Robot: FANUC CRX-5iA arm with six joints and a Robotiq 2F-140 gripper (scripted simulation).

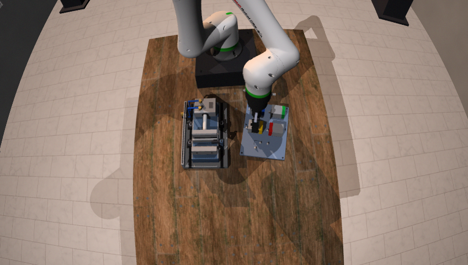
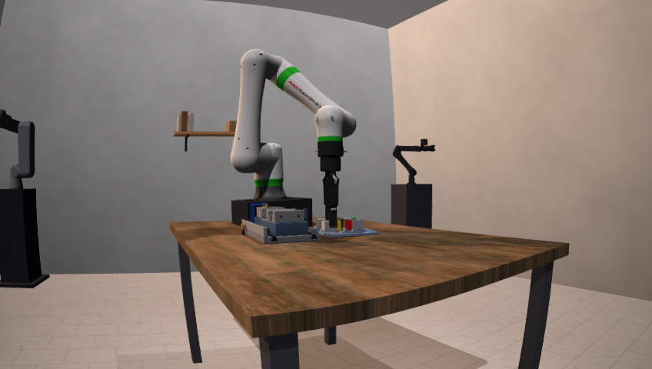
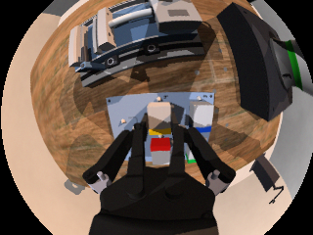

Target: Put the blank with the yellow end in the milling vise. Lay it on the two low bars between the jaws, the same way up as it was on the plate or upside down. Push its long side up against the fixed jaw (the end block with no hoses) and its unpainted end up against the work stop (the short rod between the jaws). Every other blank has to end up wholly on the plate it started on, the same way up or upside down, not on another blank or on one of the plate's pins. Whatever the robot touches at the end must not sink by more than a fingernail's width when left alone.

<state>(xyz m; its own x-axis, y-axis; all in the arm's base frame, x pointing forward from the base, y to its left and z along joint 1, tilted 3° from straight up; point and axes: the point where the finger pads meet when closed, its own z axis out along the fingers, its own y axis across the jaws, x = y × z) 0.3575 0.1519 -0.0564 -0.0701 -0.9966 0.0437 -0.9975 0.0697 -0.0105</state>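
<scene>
Right now my hand is 50 mm to the right of the blue-grey plate and 60 mm above it. Also, from my hand: red-ended blank 10 mm ahead, 90 mm to the left, 30 mm below; blue-ended blank 90 mm behind, 10 mm to the left, 30 mm below; yellow-ended blank 30 mm below.
</scene>
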